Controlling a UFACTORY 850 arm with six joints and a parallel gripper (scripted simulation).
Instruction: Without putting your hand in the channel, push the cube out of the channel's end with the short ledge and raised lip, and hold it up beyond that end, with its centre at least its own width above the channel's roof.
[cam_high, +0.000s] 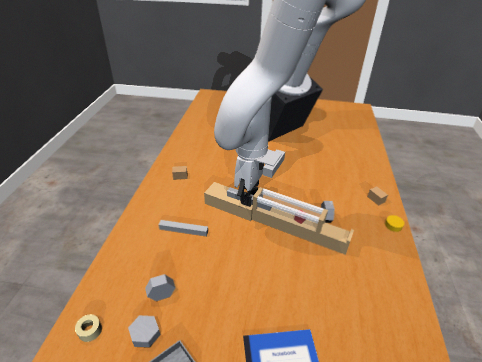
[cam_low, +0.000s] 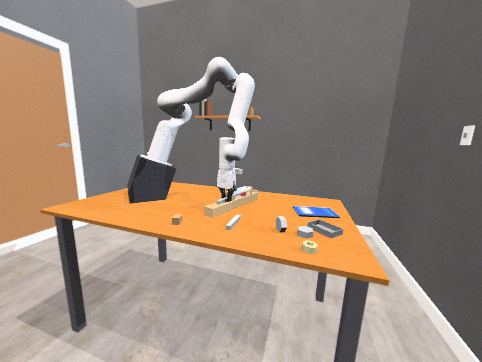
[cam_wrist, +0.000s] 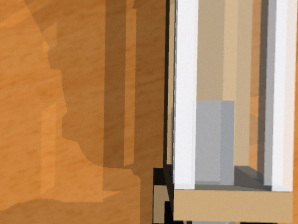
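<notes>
Right now the grey rod is 10 cm ahead of my hand, 17 cm to the right of it and 6 cm below it. From my hand the other things lie so: tan cube 14 cm behind, 25 cm to the right, 5 cm below; then red cube 5 cm ahead, 15 cm to the left, 1 cm below; then yellow disc 1 cm behind, 44 cm to the left, 6 cm below.
</notes>
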